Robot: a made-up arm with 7 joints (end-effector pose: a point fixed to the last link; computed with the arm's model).
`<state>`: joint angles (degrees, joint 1 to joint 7).
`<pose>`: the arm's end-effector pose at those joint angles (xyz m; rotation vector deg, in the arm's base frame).
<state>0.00 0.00 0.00 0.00 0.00 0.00 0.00</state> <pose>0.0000 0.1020 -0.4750 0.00 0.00 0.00</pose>
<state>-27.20 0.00 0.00 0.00 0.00 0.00 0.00</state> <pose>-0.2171 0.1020 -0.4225 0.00 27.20 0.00</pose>
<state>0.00 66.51 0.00 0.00 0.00 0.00 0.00</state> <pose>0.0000 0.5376 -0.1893 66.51 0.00 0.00</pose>
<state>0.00 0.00 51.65 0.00 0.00 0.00 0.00</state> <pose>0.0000 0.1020 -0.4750 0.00 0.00 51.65</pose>
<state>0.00 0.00 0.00 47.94 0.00 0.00 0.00</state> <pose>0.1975 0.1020 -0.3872 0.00 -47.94 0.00</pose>
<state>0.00 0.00 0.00 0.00 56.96 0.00 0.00</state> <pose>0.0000 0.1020 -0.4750 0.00 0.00 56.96</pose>
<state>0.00 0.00 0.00 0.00 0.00 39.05 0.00</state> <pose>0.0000 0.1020 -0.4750 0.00 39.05 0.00</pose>
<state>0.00 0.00 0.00 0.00 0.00 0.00 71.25</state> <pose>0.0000 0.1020 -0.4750 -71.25 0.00 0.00</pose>
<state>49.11 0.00 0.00 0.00 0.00 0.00 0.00</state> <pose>0.3591 0.1020 -0.3109 0.00 -49.11 0.00</pose>
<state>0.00 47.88 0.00 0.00 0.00 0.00 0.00</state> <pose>0.0000 0.4543 -0.3186 47.88 0.00 0.00</pose>
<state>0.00 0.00 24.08 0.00 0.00 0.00 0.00</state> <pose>0.0000 0.1020 -0.4750 0.00 0.00 24.08</pose>
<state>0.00 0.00 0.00 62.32 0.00 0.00 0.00</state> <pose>0.2356 0.1020 -0.3326 0.00 -62.32 0.00</pose>
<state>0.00 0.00 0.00 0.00 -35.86 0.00 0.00</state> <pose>0.0000 0.1020 -0.4750 0.00 0.00 -35.86</pose>
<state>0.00 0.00 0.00 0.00 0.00 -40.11 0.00</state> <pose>0.0000 0.1020 -0.4750 0.00 -40.11 0.00</pose>
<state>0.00 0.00 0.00 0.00 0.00 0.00 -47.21</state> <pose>0.0000 0.1020 -0.4750 47.21 0.00 0.00</pose>
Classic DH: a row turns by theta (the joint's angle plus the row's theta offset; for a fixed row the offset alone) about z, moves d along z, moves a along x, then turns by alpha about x. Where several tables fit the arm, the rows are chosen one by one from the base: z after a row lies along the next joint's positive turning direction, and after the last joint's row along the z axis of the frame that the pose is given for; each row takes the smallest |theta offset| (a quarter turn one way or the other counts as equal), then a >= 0, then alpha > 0; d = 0 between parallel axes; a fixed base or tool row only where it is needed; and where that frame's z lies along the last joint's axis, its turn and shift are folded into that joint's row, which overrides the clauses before.
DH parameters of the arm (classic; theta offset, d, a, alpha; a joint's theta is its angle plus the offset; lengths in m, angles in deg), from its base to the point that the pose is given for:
base (fixed): 0 0 0 90
joint 1: 90 -0.102 0 90
joint 2: 90 0 0 90
joint 3: 90 -0.209 0 90
joint 4: 0 0 0 -90
joint 5: 0 -0.266 0 -90
joint 6: -90 0 0 90
joint 7: 90 0 0 90
tool (fixed): -90 0 0 0

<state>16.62 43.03 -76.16 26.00 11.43 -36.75 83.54</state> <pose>0.1425 0.3250 -0.3799 -60.73 16.84 -85.32</pose>
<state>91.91 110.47 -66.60 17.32 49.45 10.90 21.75</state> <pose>-0.0948 0.5611 0.0283 59.58 -59.35 51.86</pose>
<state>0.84 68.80 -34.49 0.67 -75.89 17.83 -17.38</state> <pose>0.0051 0.5442 -0.1734 72.83 63.65 -103.68</pose>
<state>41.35 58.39 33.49 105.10 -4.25 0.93 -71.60</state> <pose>0.1294 0.2953 0.1771 -81.70 107.41 -71.18</pose>
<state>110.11 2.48 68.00 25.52 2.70 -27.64 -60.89</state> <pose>0.4022 0.2276 0.1930 -28.30 -69.66 134.78</pose>
